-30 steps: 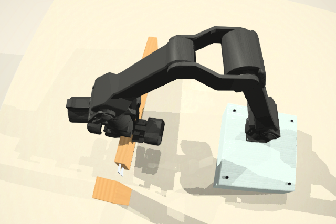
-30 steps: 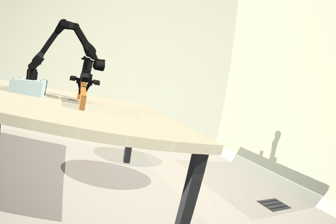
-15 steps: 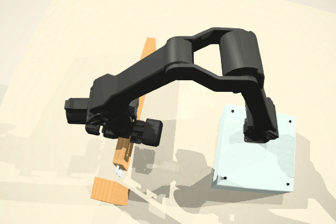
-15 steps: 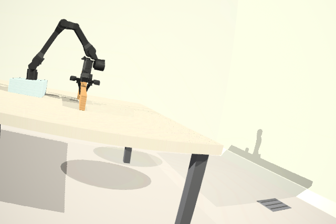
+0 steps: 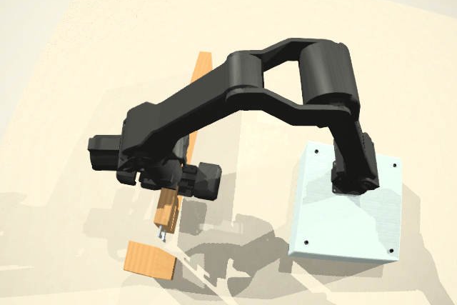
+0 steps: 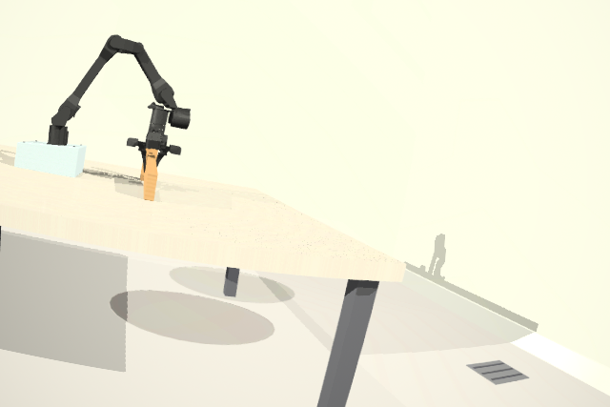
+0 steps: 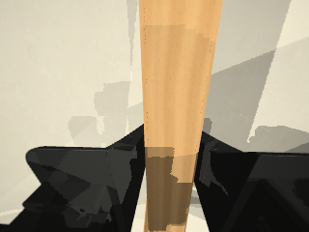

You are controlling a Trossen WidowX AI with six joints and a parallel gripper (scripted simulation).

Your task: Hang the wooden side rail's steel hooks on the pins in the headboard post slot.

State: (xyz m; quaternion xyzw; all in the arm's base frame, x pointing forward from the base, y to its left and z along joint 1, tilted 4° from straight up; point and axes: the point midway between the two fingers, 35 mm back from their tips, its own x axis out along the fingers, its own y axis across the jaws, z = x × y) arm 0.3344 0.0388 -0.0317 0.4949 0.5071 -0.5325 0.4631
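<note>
Right now the headboard post is 10 mm ahead of my gripper tip, 160 mm to the left of it and 40 mm above it.
</note>
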